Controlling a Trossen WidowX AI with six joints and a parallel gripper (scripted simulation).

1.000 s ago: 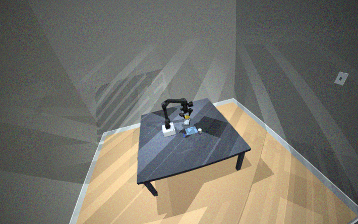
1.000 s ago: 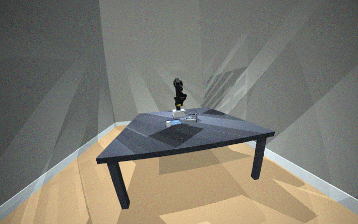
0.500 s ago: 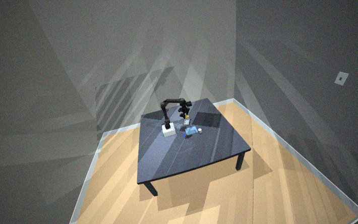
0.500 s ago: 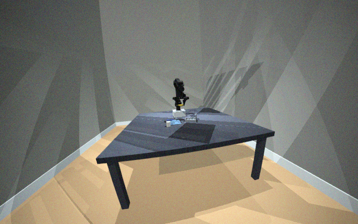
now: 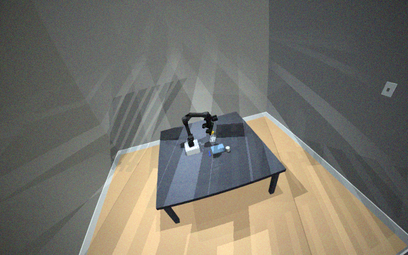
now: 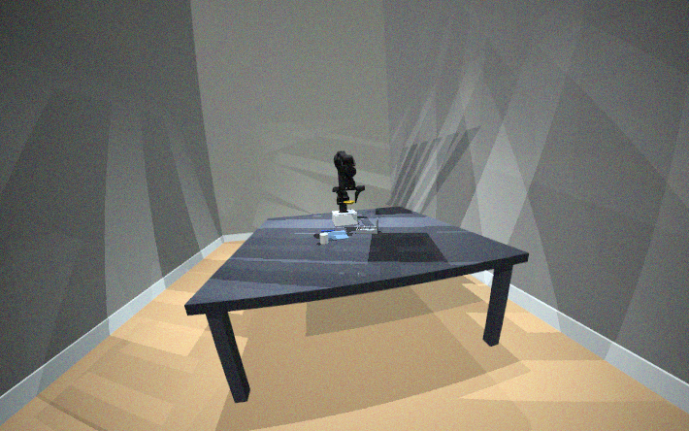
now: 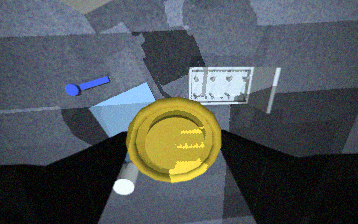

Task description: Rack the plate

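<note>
Now: gripper tip 4 cm short of the dish rack, 9 cm to the right of it and 16 cm above it. The rest, counted from my gripper tip: blue spoon: 11 cm behind, 13 cm to the right, 18 cm below; yellow plate: 1 cm above; mat: 2 cm ahead, 11 cm to the right, 18 cm below.
</note>
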